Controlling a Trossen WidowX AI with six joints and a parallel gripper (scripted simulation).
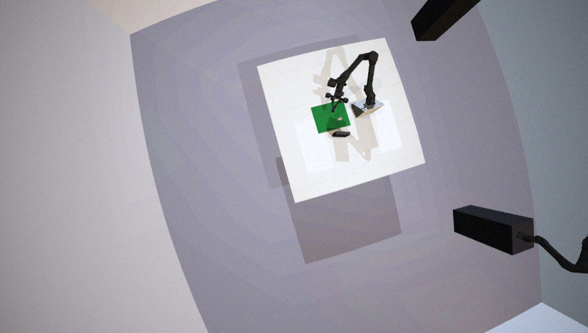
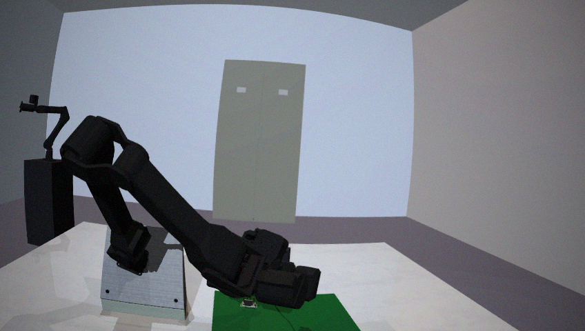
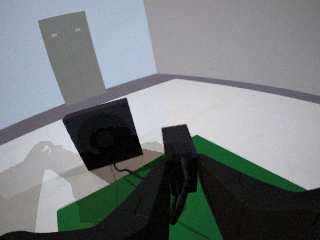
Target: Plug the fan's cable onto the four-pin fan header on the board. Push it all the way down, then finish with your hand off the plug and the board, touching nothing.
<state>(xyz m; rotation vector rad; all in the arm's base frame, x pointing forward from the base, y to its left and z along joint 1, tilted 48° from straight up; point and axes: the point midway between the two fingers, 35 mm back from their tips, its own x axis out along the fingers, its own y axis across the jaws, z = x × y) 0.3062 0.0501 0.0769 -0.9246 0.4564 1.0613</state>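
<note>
Right now the green board is 140 mm below my gripper tip and 30 mm to the left of it. The rest, counted from my gripper tip: pale four-pin header (130 mm below, 70 mm behind, 60 mm to the left); then black fan (200 mm to the left, 70 mm below, 40 mm behind); then dark fan plug (10 mm to the left, 10 mm below).
</note>
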